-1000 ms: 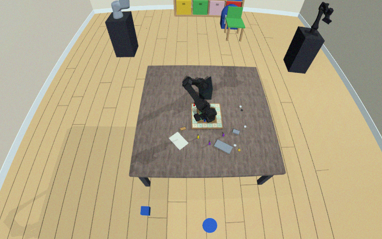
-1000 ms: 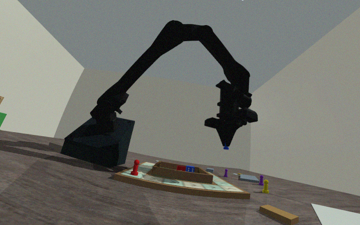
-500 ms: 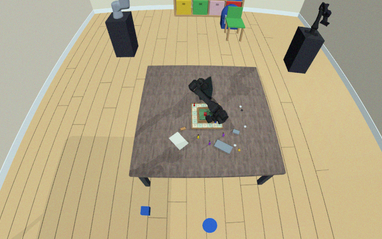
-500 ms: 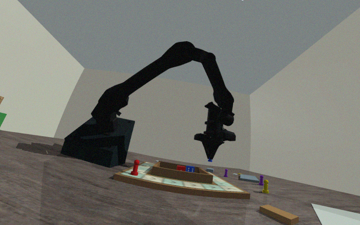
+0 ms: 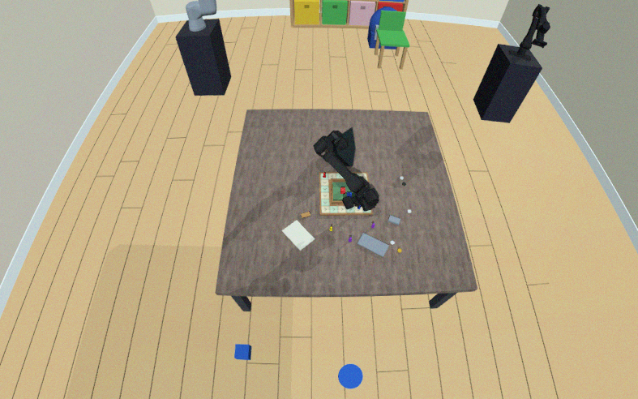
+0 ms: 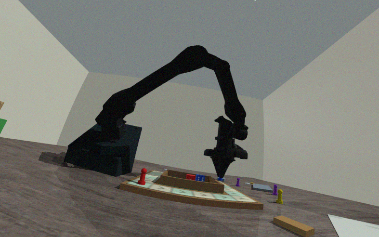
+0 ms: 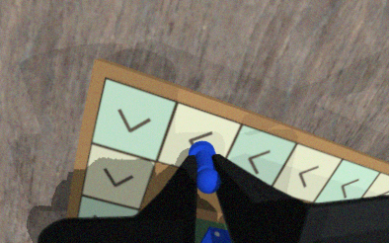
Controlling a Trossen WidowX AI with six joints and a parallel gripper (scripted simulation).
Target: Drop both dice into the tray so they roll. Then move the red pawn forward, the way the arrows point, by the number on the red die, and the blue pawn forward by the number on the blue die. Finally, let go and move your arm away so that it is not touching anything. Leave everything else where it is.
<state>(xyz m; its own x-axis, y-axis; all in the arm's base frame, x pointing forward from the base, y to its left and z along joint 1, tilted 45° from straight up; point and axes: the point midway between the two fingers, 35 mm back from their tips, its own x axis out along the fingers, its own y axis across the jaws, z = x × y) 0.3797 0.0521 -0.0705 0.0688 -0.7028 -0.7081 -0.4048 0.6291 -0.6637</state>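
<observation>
Right now the blue pawn is 1 cm above my gripper tip. The rest, counted from my gripper tip: yellow pawn: 13 cm ahead, 15 cm to the right, 2 cm below; red pawn: 21 cm behind, 19 cm to the right, 1 cm below; wooden block: 5 cm ahead, 28 cm to the right, 3 cm below.
</observation>
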